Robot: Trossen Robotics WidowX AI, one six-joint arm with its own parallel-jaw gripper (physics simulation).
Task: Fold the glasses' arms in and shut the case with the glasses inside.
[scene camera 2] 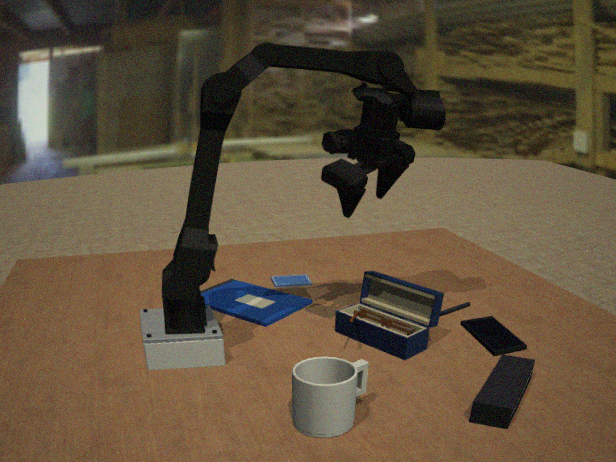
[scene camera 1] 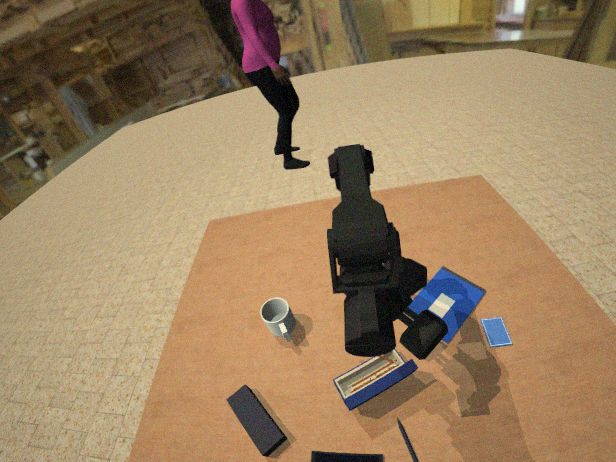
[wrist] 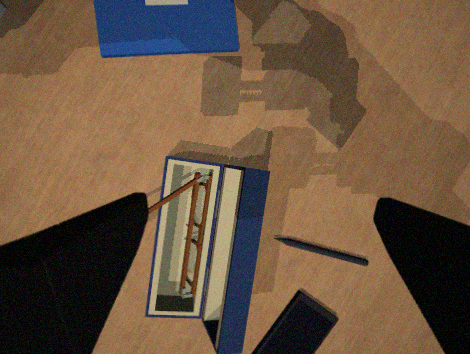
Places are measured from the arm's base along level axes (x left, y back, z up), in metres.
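Pixels of known places: gripper, fingertip midpoint: point(scene camera 2: 363, 207) point(scene camera 1: 405, 328) point(wrist: 262, 206); arm's base, link origin: point(scene camera 2: 184, 325).
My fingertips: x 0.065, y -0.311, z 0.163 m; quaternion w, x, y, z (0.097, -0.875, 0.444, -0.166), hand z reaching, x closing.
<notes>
Ahead of a thing's pixels: the offset from my fingertips to its top centre. "spot": to the spot under its first point.
The dark blue glasses case point(scene camera 1: 381, 389) point(scene camera 2: 379, 338) point(wrist: 252, 240) stands on the table with its cream-lined lid raised. The brown-framed glasses {dx -0.082, dy +0.020, dz -0.148 m} point(scene camera 1: 372, 378) point(scene camera 2: 382, 319) point(wrist: 191, 225) lie in its tray. One brown arm of the glasses point(wrist: 172, 194) sticks out across the tray's long side opposite the lid, and its end is hidden behind a finger in the wrist view. The other long brown parts lie along the tray. My gripper point(scene camera 2: 364, 206) point(wrist: 262, 206) is open and empty, high above the table and the case, pointing down. In scene camera 1 the arm hides its fingertips.
A grey mug {spot: dx -0.296, dy +0.109, dz -0.134 m} point(scene camera 1: 276, 322) point(scene camera 2: 324, 400), blue book {dx +0.166, dy +0.176, dz -0.210 m} point(scene camera 1: 465, 297) point(scene camera 2: 282, 306) point(wrist: 167, 30), light blue card {dx +0.272, dy +0.064, dz -0.213 m} point(scene camera 1: 496, 332) point(scene camera 2: 291, 280), pen {dx +0.003, dy -0.181, dz -0.208 m} point(scene camera 1: 407, 440) point(scene camera 2: 455, 309) point(wrist: 322, 250), flat black slab {dx -0.132, dy -0.219, dz -0.210 m} point(scene camera 1: 347, 457) point(scene camera 2: 493, 335) point(wrist: 300, 325) and long dark box {dx -0.341, dy -0.118, dz -0.183 m} point(scene camera 1: 256, 420) point(scene camera 2: 502, 390) lie around the case.
</notes>
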